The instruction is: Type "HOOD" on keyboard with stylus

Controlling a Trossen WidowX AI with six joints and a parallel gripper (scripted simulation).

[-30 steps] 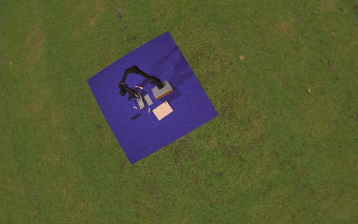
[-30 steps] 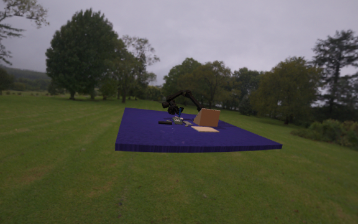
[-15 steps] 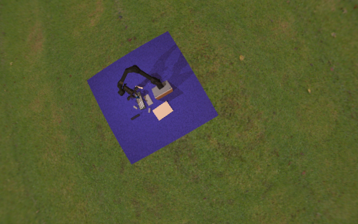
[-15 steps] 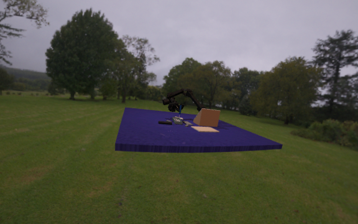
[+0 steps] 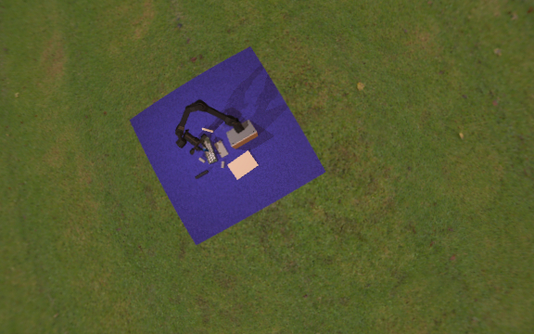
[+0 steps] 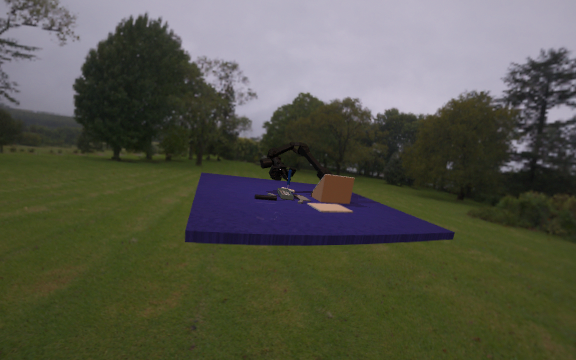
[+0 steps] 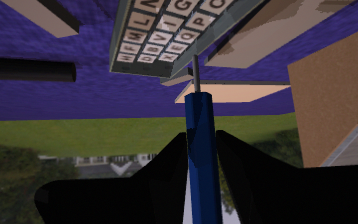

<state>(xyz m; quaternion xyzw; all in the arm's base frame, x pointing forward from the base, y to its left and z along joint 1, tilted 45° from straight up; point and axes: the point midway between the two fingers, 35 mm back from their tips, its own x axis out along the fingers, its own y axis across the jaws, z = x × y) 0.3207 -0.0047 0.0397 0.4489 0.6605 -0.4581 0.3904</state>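
Now: gripper tip 90 mm past the grey slab, 30 mm to the right of it and 100 mm above it. Round my gripper tip: grey stylus tip (50 mm below); pale stick (70 mm behind, 170 mm to the right, 90 mm below); blue stylus (10 mm below).
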